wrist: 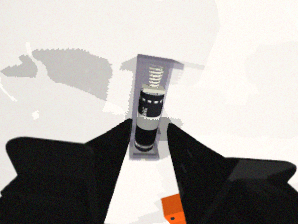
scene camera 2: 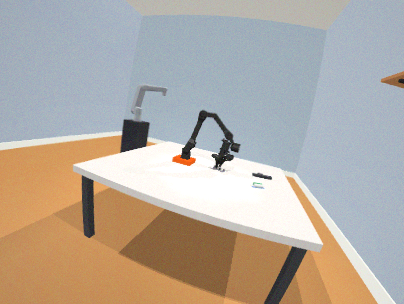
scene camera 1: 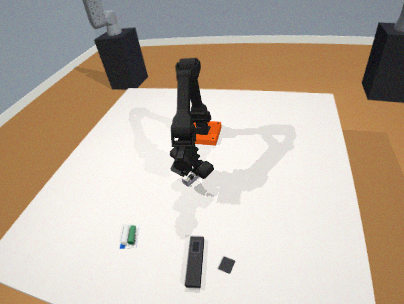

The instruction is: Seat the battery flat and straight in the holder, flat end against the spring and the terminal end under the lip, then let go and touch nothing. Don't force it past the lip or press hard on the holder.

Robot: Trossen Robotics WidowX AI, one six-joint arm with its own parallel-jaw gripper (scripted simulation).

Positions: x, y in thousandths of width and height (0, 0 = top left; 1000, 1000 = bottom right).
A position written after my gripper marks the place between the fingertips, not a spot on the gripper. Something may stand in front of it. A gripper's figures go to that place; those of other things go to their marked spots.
Labels:
My gripper (wrist: 505, 560): 0.11 m from the lens. A battery (wrist: 505, 471) is 0.10 m from the lens.

